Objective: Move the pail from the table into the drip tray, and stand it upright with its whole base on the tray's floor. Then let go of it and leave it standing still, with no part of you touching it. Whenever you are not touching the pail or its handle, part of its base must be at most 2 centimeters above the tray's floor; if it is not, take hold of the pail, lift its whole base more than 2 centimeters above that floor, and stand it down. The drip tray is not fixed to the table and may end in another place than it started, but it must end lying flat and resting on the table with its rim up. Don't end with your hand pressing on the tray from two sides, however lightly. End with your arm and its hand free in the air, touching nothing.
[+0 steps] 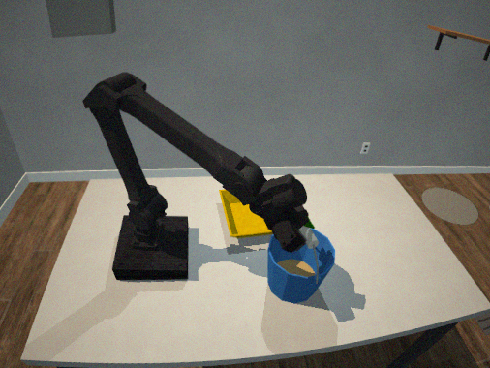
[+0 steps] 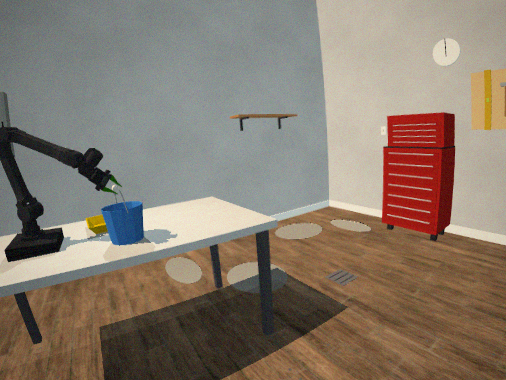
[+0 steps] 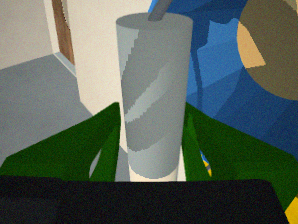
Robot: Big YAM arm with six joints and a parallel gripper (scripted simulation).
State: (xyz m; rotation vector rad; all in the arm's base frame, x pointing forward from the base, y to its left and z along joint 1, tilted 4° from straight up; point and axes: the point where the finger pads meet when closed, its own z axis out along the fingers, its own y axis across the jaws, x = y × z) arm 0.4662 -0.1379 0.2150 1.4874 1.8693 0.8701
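Right now my hand is 3 cm above the pail handle. The rest, counted from my hand: blue pail 10 cm below; yellow drip tray 8 cm behind, 31 cm to the left, 23 cm below.
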